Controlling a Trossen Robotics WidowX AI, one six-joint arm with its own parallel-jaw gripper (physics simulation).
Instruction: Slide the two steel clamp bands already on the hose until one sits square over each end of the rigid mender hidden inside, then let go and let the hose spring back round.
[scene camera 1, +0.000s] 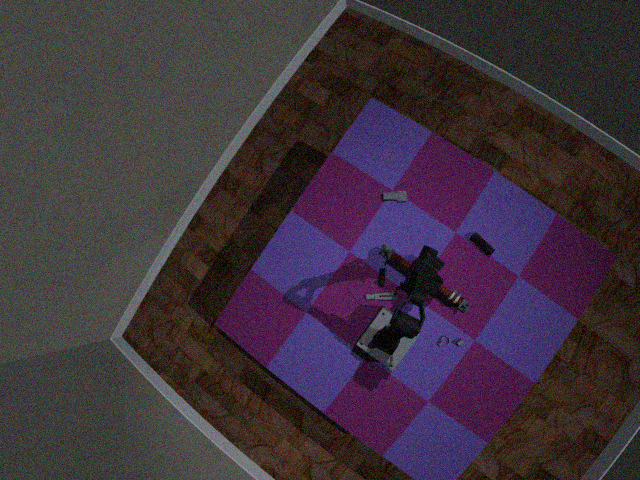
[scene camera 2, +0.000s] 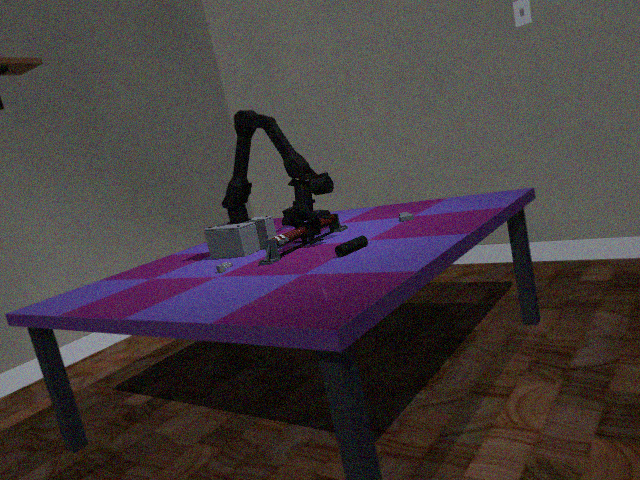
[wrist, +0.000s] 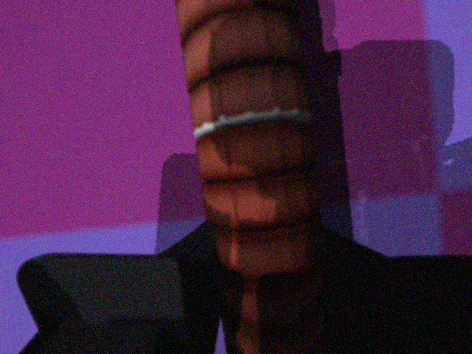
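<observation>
A ribbed orange-brown hose (scene camera 1: 400, 261) (scene camera 2: 295, 232) (wrist: 256, 158) lies across the checkered table top, held at each end by a small grey stand (scene camera 1: 385, 250) (scene camera 2: 270, 251). My gripper (scene camera 1: 424, 277) (scene camera 2: 309, 228) (wrist: 255, 213) is down over the hose's middle and shut on it. In the wrist view a thin steel clamp band (wrist: 252, 118) circles the hose a few ribs ahead of my fingers, slightly tilted. Pale rings (scene camera 1: 454, 297), which may be the other band, sit near the hose's far right end. The mender inside is hidden.
The arm's grey base box (scene camera 1: 371, 337) (scene camera 2: 231, 239) stands just beside the hose. A black cylinder (scene camera 1: 481, 244) (scene camera 2: 350, 246), a small grey block (scene camera 1: 395, 195) (scene camera 2: 406, 216), a flat grey piece (scene camera 1: 380, 295) and small metal bits (scene camera 1: 449, 341) (scene camera 2: 223, 267) lie around.
</observation>
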